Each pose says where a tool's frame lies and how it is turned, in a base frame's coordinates. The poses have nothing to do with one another.
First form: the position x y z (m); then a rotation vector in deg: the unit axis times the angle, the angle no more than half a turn.
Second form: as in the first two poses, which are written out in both.
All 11 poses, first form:
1: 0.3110 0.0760 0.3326 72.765 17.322 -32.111
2: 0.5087 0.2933 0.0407 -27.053 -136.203 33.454
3: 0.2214 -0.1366 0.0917 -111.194 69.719 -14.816
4: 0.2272 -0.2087 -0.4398 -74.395 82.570 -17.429
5: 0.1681 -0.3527 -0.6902 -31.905 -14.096 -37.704
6: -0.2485 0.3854 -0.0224 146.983 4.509 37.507
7: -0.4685 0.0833 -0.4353 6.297 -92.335 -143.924
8: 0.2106 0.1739 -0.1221 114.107 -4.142 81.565
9: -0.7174 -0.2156 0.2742 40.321 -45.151 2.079
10: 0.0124 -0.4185 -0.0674 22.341 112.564 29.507
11: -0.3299 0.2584 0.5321 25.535 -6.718 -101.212
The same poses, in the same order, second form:
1: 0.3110 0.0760 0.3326 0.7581 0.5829 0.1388 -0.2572
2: 0.5087 0.2933 0.0407 0.3187 -0.1795 -0.9038 0.2220
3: 0.2214 -0.1366 0.0917 0.4061 -0.7693 0.4824 -0.1025
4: 0.2272 -0.2087 -0.4398 0.5556 -0.5498 0.6103 -0.1288
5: 0.1681 -0.3527 -0.6902 0.9012 -0.2692 -0.1189 -0.3181
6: -0.2485 0.3854 -0.0224 0.2440 0.9393 0.0288 0.2397
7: -0.4685 0.0833 -0.4353 0.0775 0.0367 -0.5380 -0.8386
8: 0.2106 0.1739 -0.1221 0.3394 0.7649 -0.0278 0.5468
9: -0.7174 -0.2156 0.2742 0.8635 0.3357 -0.3759 0.0173
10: 0.0124 -0.4185 -0.0674 0.5114 0.1620 0.8164 0.2140
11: -0.3299 0.2584 0.5321 0.6115 0.1932 -0.0508 -0.7656
